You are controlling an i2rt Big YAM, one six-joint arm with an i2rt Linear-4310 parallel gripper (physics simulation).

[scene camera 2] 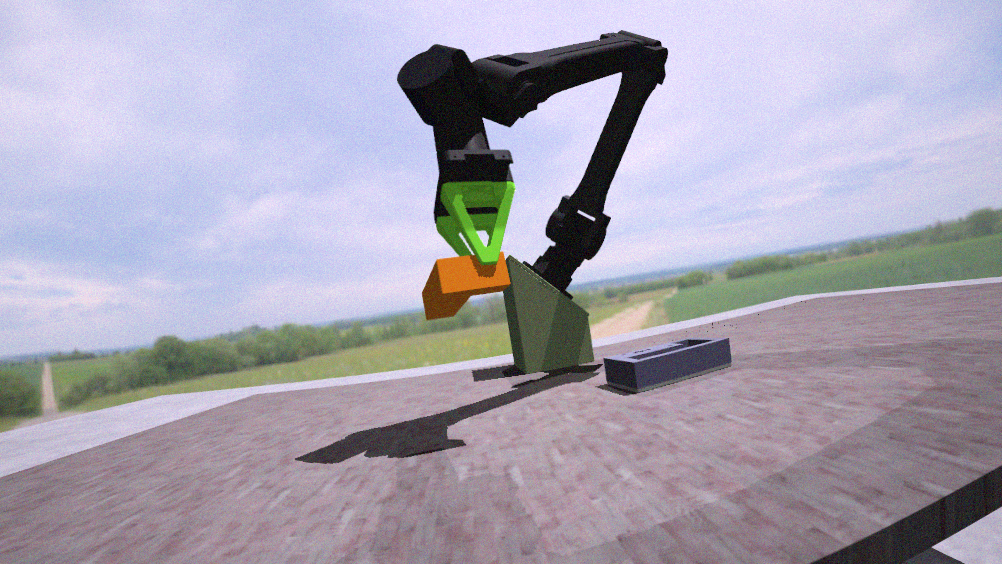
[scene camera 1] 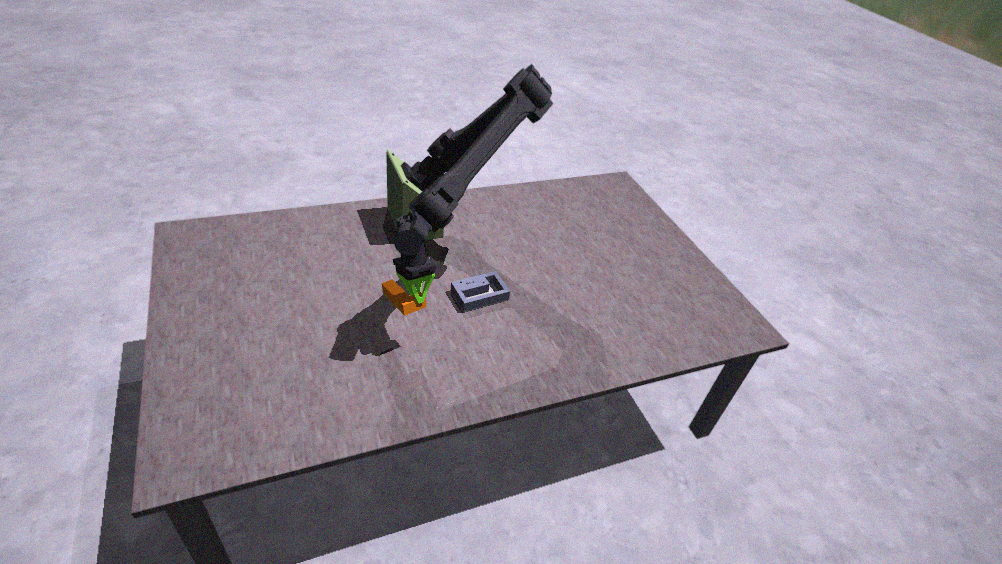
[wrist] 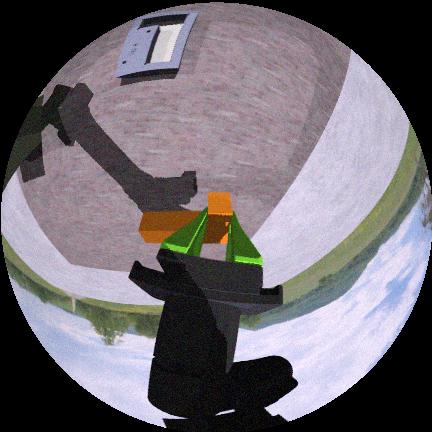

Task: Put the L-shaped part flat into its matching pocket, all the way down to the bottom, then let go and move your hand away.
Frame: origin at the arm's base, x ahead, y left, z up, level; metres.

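Where they show: gripper, fingertip midpoint: [scene camera 2: 486, 271] [scene camera 1: 418, 301] [wrist: 219, 212]; arm's base, origin of the base link: [scene camera 2: 541, 287] [scene camera 1: 417, 182].
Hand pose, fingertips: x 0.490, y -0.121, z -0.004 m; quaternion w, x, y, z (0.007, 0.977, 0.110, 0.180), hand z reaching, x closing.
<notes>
Each offset is from my fingertips to the centre of the thing. Level surfaces: height alone.
The orange L-shaped part @(dx -0.038, dy -0.026, dz -0.009 m) [scene camera 1: 394, 292] [scene camera 2: 471, 275] [wrist: 220, 202] is held in the air above the table, left of the pocket block in both scene views. My gripper [scene camera 1: 419, 301] [scene camera 2: 481, 259] [wrist: 219, 212] is shut on one leg of it, with the other leg reaching out to the left in the wrist view. The blue-grey block @(dx -0.130, dy +0.213, dz -0.133 m) [scene camera 1: 483, 302] [scene camera 2: 669, 364] [wrist: 134, 50] with the L-shaped pocket lies on the table, apart from the part. Its pocket is open at the top and holds no part. The part's exact tilt is hard to tell.
The arm's green base plate [scene camera 1: 401, 192] [scene camera 2: 543, 329] stands behind, near the table's back edge. The brown table @(dz -0.152 m) [scene camera 1: 245, 392] [scene camera 2: 560, 476] bears dark shadows of the arm. The table's front edge lies well in front of the block in scene camera 1.
</notes>
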